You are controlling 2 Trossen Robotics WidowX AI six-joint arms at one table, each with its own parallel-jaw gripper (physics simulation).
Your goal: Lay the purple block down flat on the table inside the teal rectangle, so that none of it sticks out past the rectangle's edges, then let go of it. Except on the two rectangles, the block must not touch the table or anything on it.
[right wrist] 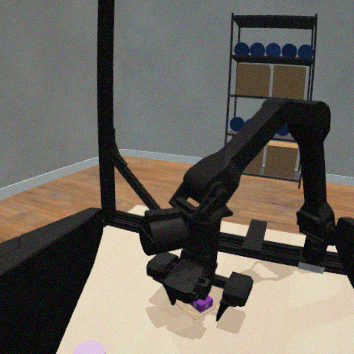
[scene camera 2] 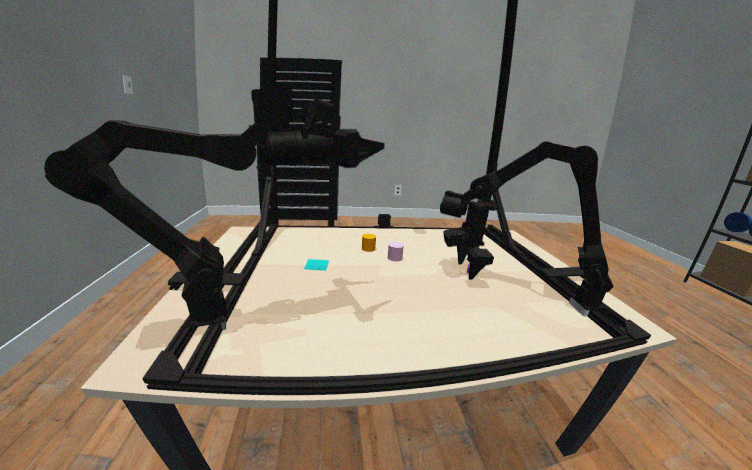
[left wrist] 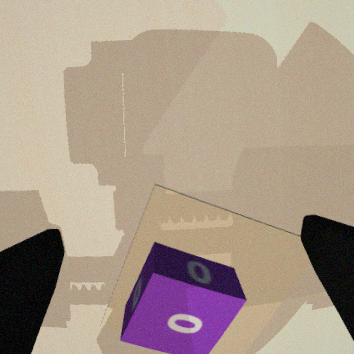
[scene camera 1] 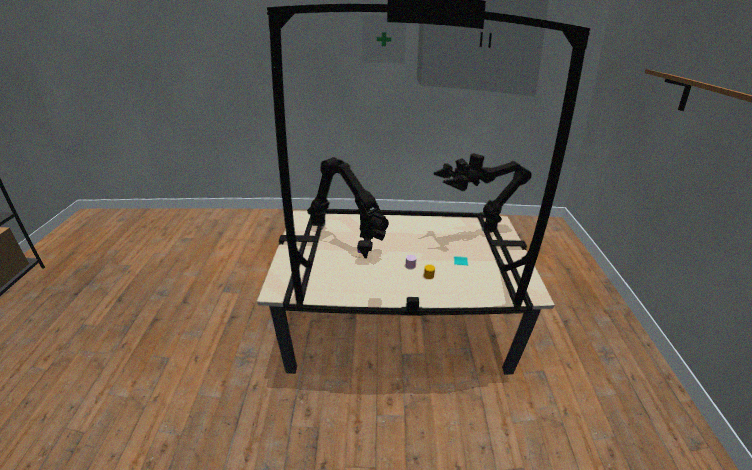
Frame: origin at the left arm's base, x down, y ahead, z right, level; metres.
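Seen in the pictures: left gripper, fingertip midpoint: (right wrist: 194, 311) (scene camera 2: 464, 271) (left wrist: 183, 235) (scene camera 1: 367, 252); right gripper, fingertip midpoint: (right wrist: 222, 225) (scene camera 2: 372, 144) (scene camera 1: 438, 177); left arm's base, link origin: (right wrist: 312, 257) (scene camera 2: 587, 302) (scene camera 1: 317, 222); right arm's base, link origin: (scene camera 2: 208, 315) (scene camera 1: 490, 228).
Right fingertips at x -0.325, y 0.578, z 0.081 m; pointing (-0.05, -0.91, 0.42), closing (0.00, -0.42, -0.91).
Pixels of each thing's middle, then the offset from my right fingertips to it. "pt": a spot on its surface instead. Level surfaces: height alone.
- purple block, body centre: (left wrist: 179, 302) (right wrist: 200, 301) dx +0.335, dy -0.320, dz +0.117 m
- teal rectangle, surface spot: (scene camera 2: 316, 264) (scene camera 1: 461, 260) pt dx +0.343, dy +0.137, dz +0.132 m
- lilac cylinder, body centre: (scene camera 2: 395, 251) (scene camera 1: 410, 261) dx +0.322, dy -0.095, dz +0.198 m
- orange cylinder, body centre: (scene camera 2: 368, 242) (scene camera 1: 429, 271) dx +0.322, dy -0.014, dz +0.260 m
- table, surface height: dx +0.344 m
The purple block (scene camera 2: 469, 268) (left wrist: 183, 310) (right wrist: 204, 303), marked with pale rings, rests on a pale, thin-edged rectangle (left wrist: 142, 230). In scene camera 1 it is hidden behind my left gripper (scene camera 1: 364, 254) (scene camera 2: 466, 269) (left wrist: 182, 227) (right wrist: 196, 311). That gripper is open and points down, low over the block. In the left wrist view the block shows between the fingers, toward the lower edge, touching neither. The teal rectangle (scene camera 1: 460, 261) (scene camera 2: 316, 264) lies bare on the table, far from the block. My right gripper (scene camera 1: 440, 177) is open and empty, high above the table.
A lilac cylinder (scene camera 1: 410, 262) (scene camera 2: 395, 252) (right wrist: 89, 347) and an orange cylinder (scene camera 1: 429, 272) (scene camera 2: 368, 243) stand between the left gripper and the teal rectangle. A black frame (scene camera 1: 410, 310) (scene camera 2: 332, 383) runs around the table (scene camera 1: 354, 285), with tall posts.
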